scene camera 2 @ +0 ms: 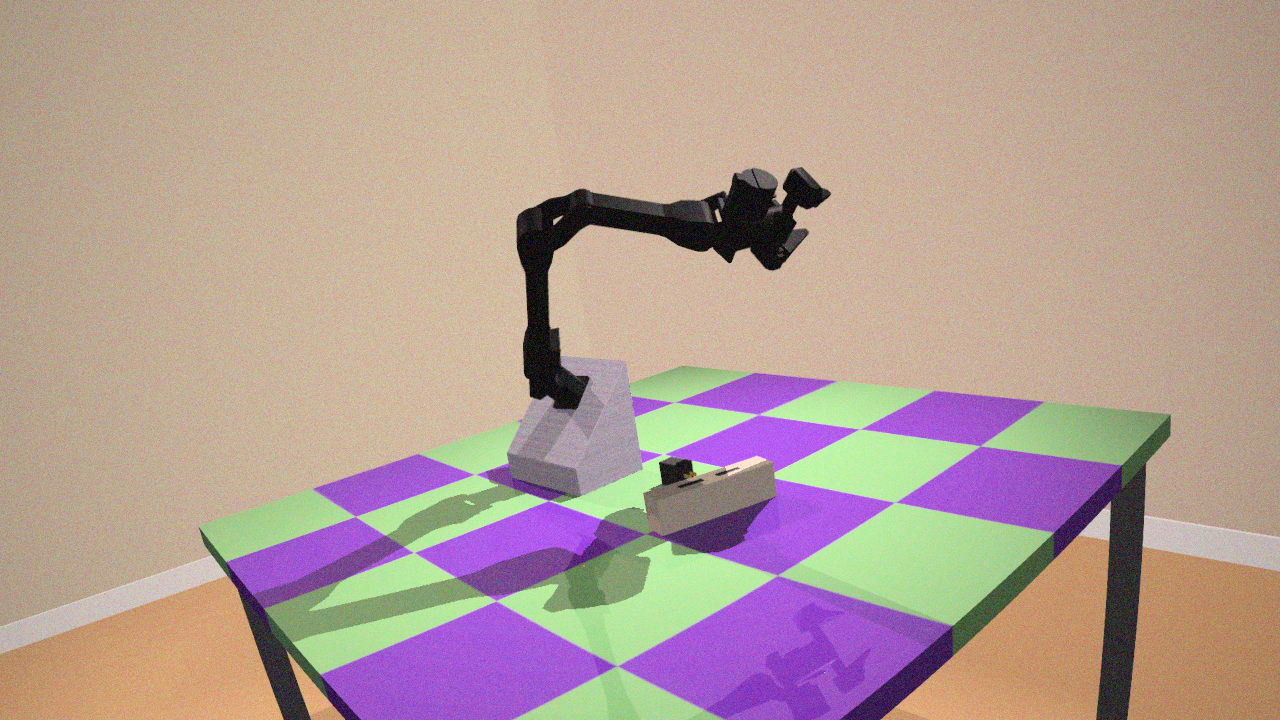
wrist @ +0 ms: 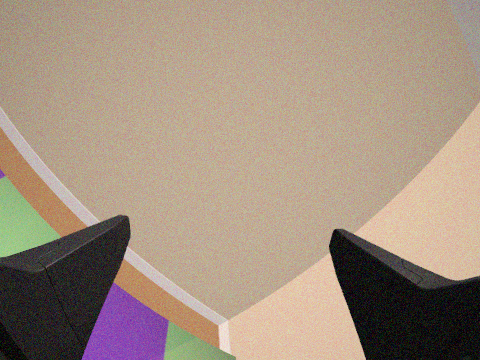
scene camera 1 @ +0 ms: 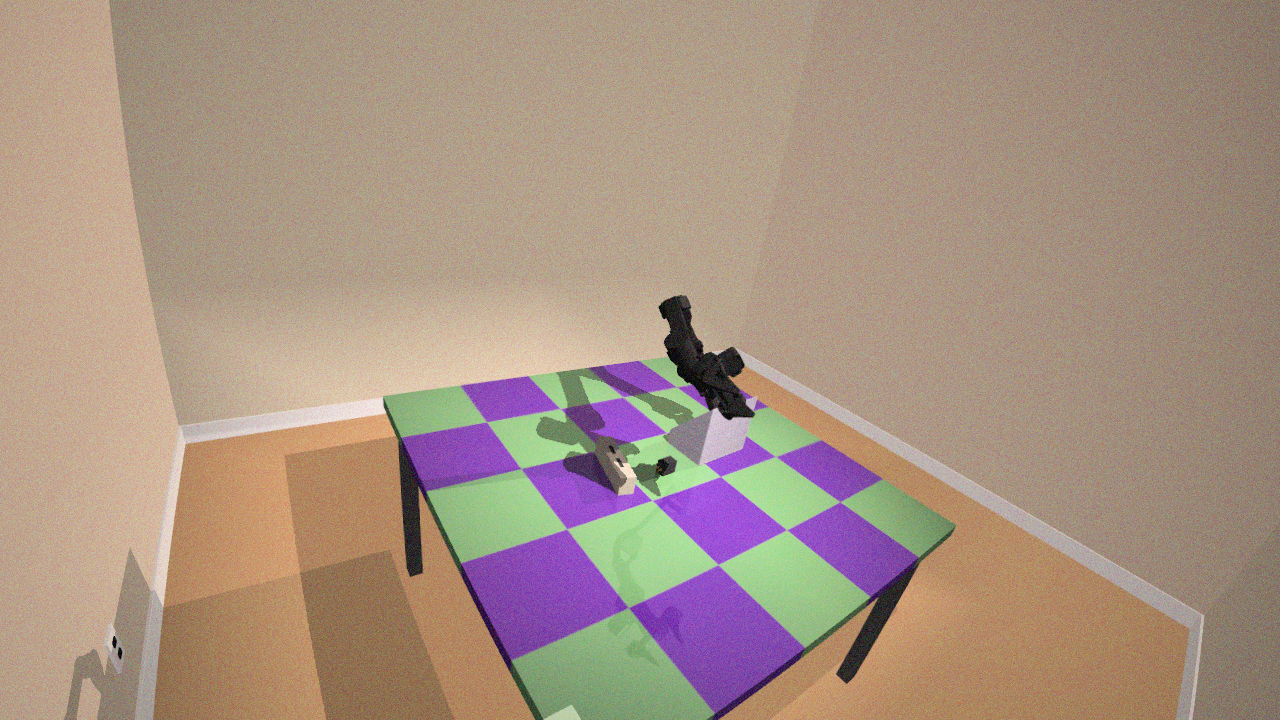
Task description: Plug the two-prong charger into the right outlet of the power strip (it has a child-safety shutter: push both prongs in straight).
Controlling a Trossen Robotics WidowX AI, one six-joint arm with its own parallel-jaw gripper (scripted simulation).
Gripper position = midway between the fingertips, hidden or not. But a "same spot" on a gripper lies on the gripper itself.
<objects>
My gripper shows in scene camera 2, in the wrist view [232, 234] and in scene camera 1. One and the same spot on my gripper: [scene camera 2: 797, 236] is [scene camera 1: 742, 411].
</objects>
